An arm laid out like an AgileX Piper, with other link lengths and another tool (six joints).
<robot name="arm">
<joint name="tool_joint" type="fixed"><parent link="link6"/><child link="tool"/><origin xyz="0.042 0.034 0.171" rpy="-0.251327 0 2.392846"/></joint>
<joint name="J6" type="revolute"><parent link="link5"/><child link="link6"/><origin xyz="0 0.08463 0" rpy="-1.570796 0 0"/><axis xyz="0 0 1"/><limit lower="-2.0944" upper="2.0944"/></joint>
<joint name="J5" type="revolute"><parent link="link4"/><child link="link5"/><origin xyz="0 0 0" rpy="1.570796 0 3.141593"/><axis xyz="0 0 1"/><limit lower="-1.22" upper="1.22"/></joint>
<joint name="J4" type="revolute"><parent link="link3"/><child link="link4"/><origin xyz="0.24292 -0.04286 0" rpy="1.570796 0 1.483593"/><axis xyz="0 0 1"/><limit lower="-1.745" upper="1.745"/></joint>
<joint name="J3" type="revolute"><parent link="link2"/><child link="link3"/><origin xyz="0.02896 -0.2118 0" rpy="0 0 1.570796"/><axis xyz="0 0 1"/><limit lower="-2.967" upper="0"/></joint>
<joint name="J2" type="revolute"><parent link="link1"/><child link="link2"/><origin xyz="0 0 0" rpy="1.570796 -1.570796 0"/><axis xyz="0 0 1"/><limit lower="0" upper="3.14"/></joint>
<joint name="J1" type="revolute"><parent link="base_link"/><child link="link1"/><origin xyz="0 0 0.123" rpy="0 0 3.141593"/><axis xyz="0 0 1"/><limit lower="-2.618" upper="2.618"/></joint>
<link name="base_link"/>
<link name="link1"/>
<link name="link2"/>
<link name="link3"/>
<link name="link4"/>
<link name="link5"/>
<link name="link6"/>
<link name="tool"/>
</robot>
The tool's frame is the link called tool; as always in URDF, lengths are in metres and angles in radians.
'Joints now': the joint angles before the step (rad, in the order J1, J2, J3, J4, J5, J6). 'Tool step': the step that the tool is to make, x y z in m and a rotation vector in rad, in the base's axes. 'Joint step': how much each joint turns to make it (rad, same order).
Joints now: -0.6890, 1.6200, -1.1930, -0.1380, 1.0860, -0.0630
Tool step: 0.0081, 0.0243, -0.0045, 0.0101, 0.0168, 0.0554
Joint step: 0.0740, -0.0278, 0.0450, -0.0050, 0.0049, 0.0200
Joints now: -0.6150, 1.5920, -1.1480, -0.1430, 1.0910, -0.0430
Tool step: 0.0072, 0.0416, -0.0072, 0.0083, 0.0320, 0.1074
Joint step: 0.1282, -0.0599, 0.0901, -0.0131, 0.0048, 0.0252
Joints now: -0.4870, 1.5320, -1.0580, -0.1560, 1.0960, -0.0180
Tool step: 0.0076, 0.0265, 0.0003, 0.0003, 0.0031, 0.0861
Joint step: 0.0860, -0.0439, 0.0450, -0.0010, 0.0018, 0.0001
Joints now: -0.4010, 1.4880, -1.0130, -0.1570, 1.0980, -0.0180
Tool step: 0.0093, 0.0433, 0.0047, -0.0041, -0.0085, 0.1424
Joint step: 0.1450, -0.0840, 0.0680, -0.0010, 0.0070, 0.0020
